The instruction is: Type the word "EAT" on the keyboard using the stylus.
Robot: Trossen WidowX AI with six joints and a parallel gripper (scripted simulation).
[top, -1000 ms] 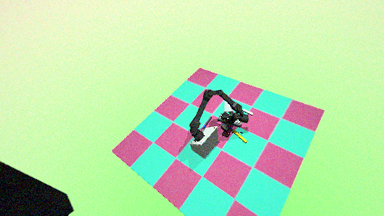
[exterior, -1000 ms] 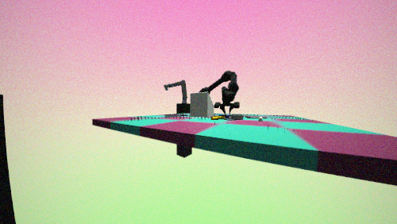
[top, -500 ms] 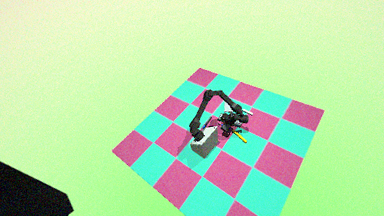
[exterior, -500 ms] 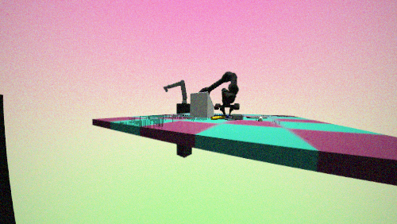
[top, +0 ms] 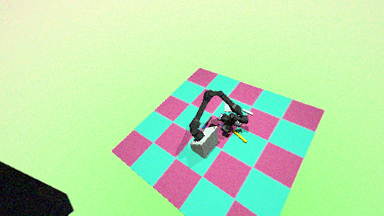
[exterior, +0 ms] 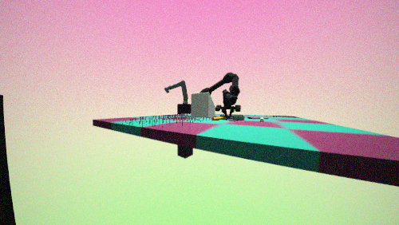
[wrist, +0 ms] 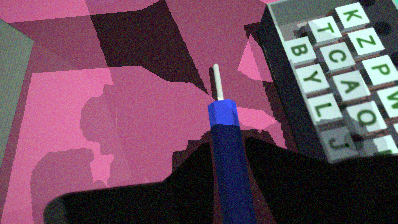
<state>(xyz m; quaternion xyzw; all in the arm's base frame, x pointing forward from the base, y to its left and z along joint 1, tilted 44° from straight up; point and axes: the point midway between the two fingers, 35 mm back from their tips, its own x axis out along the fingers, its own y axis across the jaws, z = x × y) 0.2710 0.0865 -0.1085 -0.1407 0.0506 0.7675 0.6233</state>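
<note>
Right now my gripper tip is 160 mm to the left of the yellow rod. Also, from my gripper tip: white piece 250 mm ahead, 60 mm to the right; blue stylus 10 mm to the left.
</note>
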